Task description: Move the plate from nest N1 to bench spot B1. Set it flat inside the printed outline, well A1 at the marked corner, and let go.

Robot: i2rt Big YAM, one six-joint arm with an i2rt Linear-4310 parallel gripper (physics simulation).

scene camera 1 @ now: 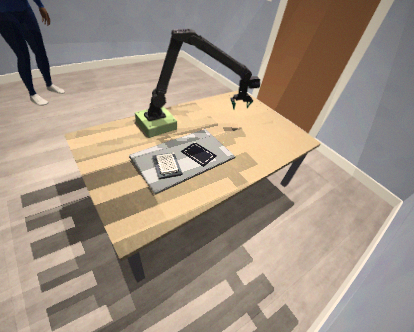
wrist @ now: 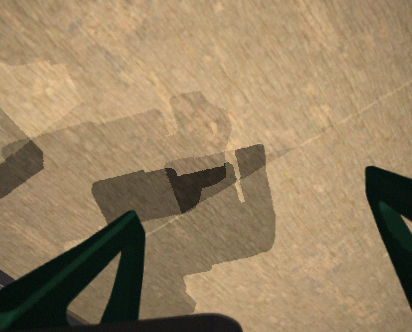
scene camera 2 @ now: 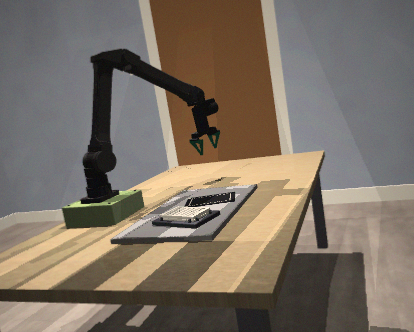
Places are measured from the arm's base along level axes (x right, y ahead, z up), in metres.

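Pixels of known places: gripper, between the fingertips: (scene camera 1: 240, 109) (wrist: 247, 202) (scene camera 2: 208, 151); arm's base, origin of its link: (scene camera 1: 155, 115) (scene camera 2: 100, 198).
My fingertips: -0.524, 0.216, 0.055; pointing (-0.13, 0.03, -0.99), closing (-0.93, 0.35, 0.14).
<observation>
Ahead of a thing's pixels: the offset from my fingertips to its top centre, as dx, dy, dz. "pt": to the spot under its first point. Level surfaces: height alone.
The white well plate @(+0.632, +0.163, -0.084) (scene camera 1: 166, 164) (scene camera 2: 187, 214) sits flat in the dark nest @(+0.632, +0.163, -0.088) (scene camera 1: 170, 175) (scene camera 2: 172, 224) on the grey board. Beside it on the same board lies the black bench spot with a white printed outline @(pt +0.423, +0.159, -0.108) (scene camera 1: 199, 153) (scene camera 2: 211, 199); nothing lies on it. My gripper (scene camera 1: 242, 106) (scene camera 2: 208, 146) (wrist: 247, 202) is open and empty. It hangs above the table, beyond the board on the side of the bench spot, well away from the plate. The plate and the bench spot do not show in the wrist view. The marked corner is too small to make out.
The grey board @(pt +0.742, +0.096, -0.110) (scene camera 1: 142, 164) (scene camera 2: 135, 235) lies on the wooden table @(dz -0.123) (scene camera 1: 135, 220) (scene camera 2: 240, 265). The green base block (scene camera 1: 156, 124) (scene camera 2: 102, 212) carries the arm beside the board. A person (scene camera 1: 25, 45) stands on the floor behind the table in scene camera 1.
</observation>
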